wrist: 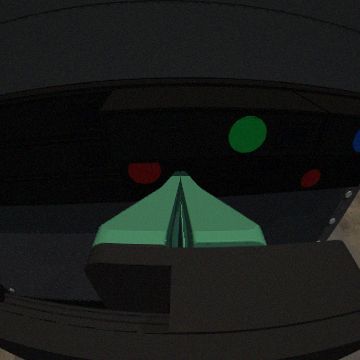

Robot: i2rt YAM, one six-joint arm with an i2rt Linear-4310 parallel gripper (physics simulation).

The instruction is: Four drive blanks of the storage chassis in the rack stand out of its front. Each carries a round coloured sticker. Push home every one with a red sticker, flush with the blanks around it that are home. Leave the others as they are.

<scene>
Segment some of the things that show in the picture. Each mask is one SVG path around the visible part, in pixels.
My gripper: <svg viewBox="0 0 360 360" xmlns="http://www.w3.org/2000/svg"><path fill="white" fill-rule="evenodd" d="M0 284L0 348L25 360L338 360L360 349L360 269L344 242L339 239L266 245L258 224L199 187L186 171L175 171L161 187L99 226L84 267L84 273L107 309L58 303L10 293ZM179 219L181 226L182 247L178 247Z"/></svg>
A dark panel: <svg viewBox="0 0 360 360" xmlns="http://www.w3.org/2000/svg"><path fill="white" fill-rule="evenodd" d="M179 219L178 247L182 247L181 226ZM0 0L0 284L10 293L58 303L107 309L84 273L84 267L97 230L102 223L161 187L175 171L186 171L199 187L258 224L266 245L326 240L360 189L360 0Z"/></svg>
</scene>
